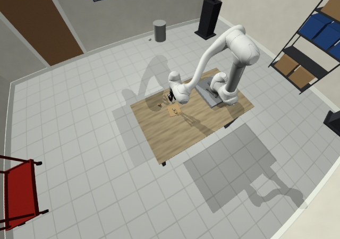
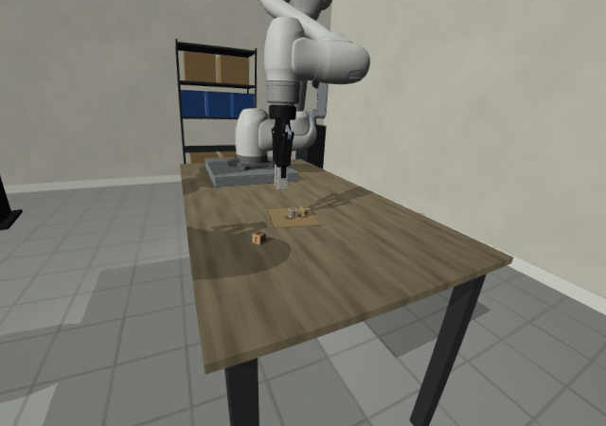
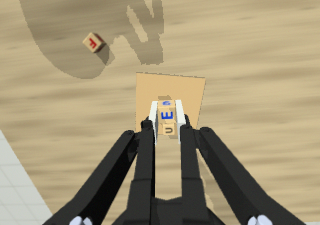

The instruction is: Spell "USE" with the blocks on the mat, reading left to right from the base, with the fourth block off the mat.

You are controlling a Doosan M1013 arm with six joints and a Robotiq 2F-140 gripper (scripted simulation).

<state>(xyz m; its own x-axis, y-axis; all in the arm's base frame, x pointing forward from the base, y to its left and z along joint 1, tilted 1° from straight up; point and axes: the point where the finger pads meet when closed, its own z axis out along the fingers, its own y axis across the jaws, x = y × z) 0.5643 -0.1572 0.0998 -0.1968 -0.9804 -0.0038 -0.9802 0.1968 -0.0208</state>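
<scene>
Now: the tan mat 1 cm ahead of my hand, 4 cm to the left of it and 14 cm below it.
</scene>
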